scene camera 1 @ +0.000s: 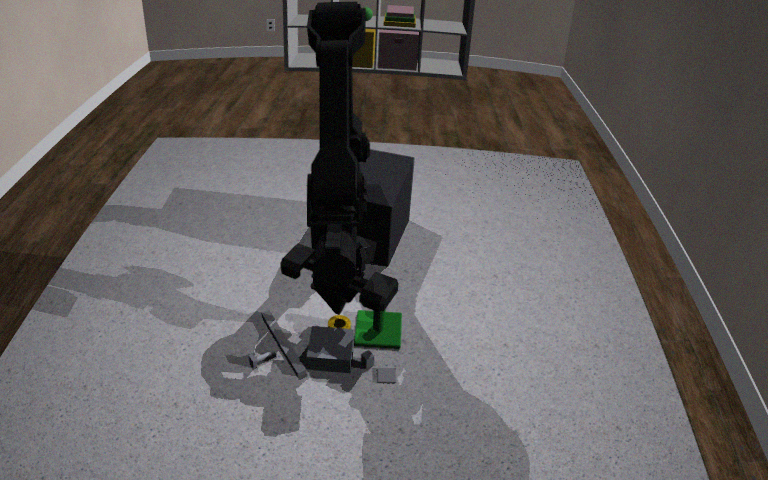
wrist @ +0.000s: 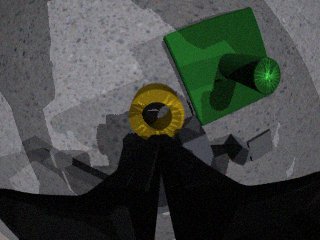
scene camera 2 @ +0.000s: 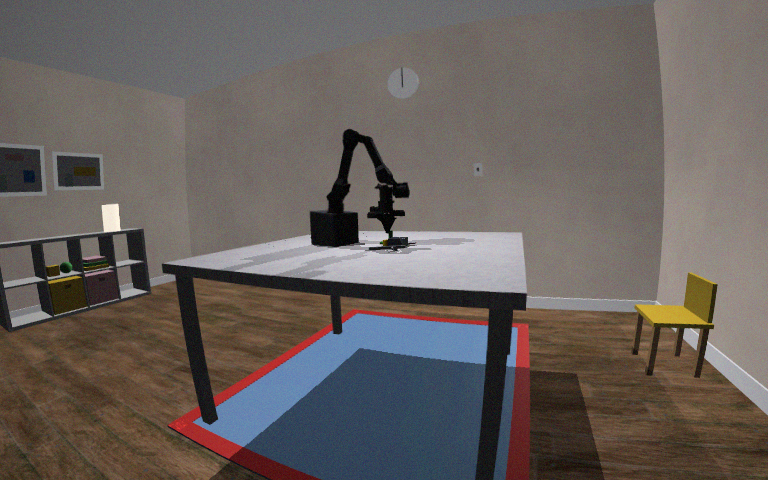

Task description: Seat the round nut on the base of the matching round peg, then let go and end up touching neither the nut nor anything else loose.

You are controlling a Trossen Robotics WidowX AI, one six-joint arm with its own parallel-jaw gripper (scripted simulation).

Observation:
In view: my gripper (scene camera 1: 338,312), a grey block (scene camera 1: 329,349) and a thin bar (scene camera 1: 297,365).
The grey block shows as well in the wrist view (wrist: 192,136). The thin bar also shows in the wrist view (wrist: 48,153). My gripper is seen too in the wrist view (wrist: 159,141).

